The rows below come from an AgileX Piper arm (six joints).
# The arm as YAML. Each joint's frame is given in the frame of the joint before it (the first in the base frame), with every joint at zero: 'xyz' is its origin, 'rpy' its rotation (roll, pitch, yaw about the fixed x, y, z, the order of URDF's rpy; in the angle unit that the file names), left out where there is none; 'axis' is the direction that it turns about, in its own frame. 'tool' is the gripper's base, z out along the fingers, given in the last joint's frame.
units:
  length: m
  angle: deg
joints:
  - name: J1
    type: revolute
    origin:
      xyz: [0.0, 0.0, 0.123]
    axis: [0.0, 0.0, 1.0]
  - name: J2
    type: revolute
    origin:
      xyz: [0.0, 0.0, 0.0]
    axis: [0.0, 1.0, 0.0]
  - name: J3
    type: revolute
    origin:
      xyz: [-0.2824, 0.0, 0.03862]
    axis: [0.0, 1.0, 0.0]
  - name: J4
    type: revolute
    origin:
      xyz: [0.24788, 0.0, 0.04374]
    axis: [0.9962, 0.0, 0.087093]
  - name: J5
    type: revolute
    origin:
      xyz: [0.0, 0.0, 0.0]
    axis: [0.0, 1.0, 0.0]
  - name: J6
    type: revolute
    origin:
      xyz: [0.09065, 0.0, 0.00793]
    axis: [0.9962, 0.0, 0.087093]
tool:
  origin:
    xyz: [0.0, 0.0, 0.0]
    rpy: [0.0, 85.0, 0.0]
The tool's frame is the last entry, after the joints.
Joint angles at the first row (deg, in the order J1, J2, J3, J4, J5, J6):
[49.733, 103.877, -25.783, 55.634, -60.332, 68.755]
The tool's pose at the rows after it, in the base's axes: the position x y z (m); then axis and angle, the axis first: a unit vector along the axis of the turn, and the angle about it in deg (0 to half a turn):
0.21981 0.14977 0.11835 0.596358 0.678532 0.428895 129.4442
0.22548 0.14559 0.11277 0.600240 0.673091 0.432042 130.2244
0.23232 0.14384 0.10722 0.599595 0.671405 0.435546 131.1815
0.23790 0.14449 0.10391 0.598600 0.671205 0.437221 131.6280
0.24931 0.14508 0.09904 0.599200 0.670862 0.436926 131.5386
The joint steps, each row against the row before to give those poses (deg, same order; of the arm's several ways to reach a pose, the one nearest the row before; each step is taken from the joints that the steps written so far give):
[-1.834, 1.604, -0.001, -3.323, -0.172, 2.004]
[-2.119, 1.490, 0.001, -3.151, -0.230, 2.866]
[-2.006, 1.662, -0.573, -3.381, 0.057, 2.293]
[-1.088, 1.204, -0.917, -1.718, 0.172, 0.859]
[-1.892, 2.062, -2.064, -1.891, 0.231, 0.285]

